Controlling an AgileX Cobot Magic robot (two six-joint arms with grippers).
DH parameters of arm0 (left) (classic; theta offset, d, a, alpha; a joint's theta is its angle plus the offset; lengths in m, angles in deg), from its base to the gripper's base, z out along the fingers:
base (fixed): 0 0 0 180
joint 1: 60.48 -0.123 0 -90
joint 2: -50.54 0 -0.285 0
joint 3: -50.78 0 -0.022 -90
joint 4: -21.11 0.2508 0 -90
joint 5: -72.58 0 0.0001 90
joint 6: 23.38 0.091 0 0
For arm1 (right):
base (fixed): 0 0 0 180
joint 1: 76.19 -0.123 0 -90
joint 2: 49.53 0 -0.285 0
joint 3: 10.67 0 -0.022 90
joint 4: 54.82 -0.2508 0 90
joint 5: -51.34 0 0.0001 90
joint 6: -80.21 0.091 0 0
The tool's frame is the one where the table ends.
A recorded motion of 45 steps. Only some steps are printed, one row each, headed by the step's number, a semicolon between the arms.
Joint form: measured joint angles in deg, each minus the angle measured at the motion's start. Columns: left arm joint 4, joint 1, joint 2, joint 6, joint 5, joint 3; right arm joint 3, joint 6, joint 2, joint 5, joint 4, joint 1.
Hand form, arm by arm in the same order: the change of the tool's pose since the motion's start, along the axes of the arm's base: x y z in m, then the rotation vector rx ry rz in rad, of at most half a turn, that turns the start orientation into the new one. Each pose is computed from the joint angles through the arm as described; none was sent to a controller.
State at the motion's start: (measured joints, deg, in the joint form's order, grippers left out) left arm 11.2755 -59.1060 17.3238 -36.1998 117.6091 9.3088; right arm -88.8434 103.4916 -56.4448 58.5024 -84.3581 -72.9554
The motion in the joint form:
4: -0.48 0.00 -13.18 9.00 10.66 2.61; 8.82 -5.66 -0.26 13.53 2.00 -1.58
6: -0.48 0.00 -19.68 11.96 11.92 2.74; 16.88 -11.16 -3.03 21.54 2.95 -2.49
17: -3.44 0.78 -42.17 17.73 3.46 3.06; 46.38 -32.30 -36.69 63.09 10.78 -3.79
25: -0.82 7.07 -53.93 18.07 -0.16 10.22; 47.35 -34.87 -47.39 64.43 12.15 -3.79
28: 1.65 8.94 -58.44 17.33 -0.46 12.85; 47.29 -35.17 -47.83 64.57 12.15 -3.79
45: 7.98 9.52 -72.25 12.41 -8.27 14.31; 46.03 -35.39 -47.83 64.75 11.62 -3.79
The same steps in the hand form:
4: 0.0323 -0.0032 -0.0198 0.1257 0.3427 -0.1339; -0.0103 0.0111 0.0319 -0.1482 0.0534 0.1384
6: 0.0503 -0.0039 -0.0336 0.1582 0.4663 -0.1816; -0.0180 0.0166 0.0638 -0.2762 0.0727 0.2187
17: 0.1179 -0.0101 -0.0896 0.1586 0.6873 -0.2613; 0.0245 0.0259 0.1348 -0.7319 0.6979 0.7181
25: 0.1630 -0.0347 -0.1008 0.2479 0.6982 -0.3640; 0.0609 0.0245 0.1195 -0.7331 0.8670 0.8127
28: 0.1780 -0.0427 -0.1092 0.2953 0.7243 -0.3930; 0.0622 0.0245 0.1182 -0.7342 0.8749 0.8206
45: 0.2104 -0.0441 -0.1677 0.3620 0.8134 -0.3556; 0.0610 0.0253 0.1121 -0.7215 0.8914 0.8382

